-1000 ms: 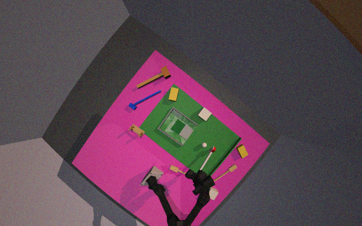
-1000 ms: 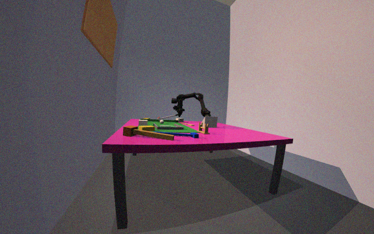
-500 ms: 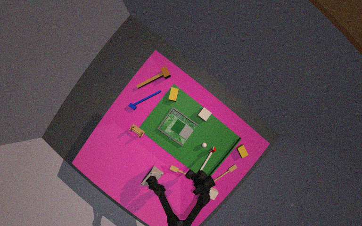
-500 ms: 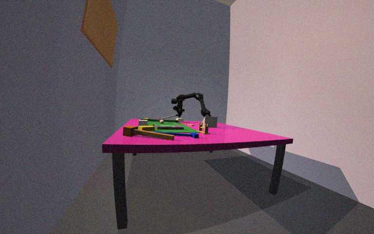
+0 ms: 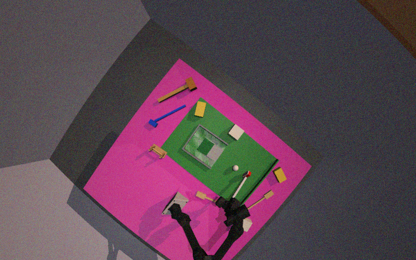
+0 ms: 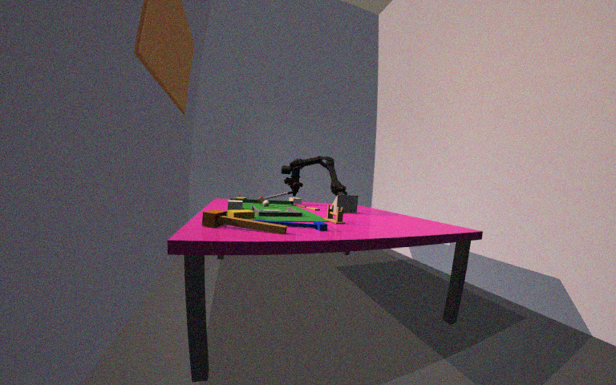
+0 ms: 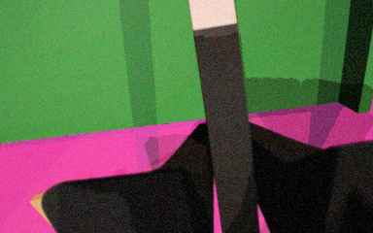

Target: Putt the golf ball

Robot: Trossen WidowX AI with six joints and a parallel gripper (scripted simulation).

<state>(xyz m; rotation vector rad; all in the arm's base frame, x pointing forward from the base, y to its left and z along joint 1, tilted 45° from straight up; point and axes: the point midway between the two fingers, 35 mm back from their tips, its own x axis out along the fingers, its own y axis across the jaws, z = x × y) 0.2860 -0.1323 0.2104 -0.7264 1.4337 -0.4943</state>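
Now: the red putter 12 cm ahead of my gripper tip and 2 cm to the left of it. Round my gripper tip: green mat: 19 cm ahead, 26 cm to the left, 7 cm below; white golf ball: 20 cm ahead, 12 cm to the left, 5 cm below; wooden stand: 10 cm behind, 60 cm to the left, 4 cm below.
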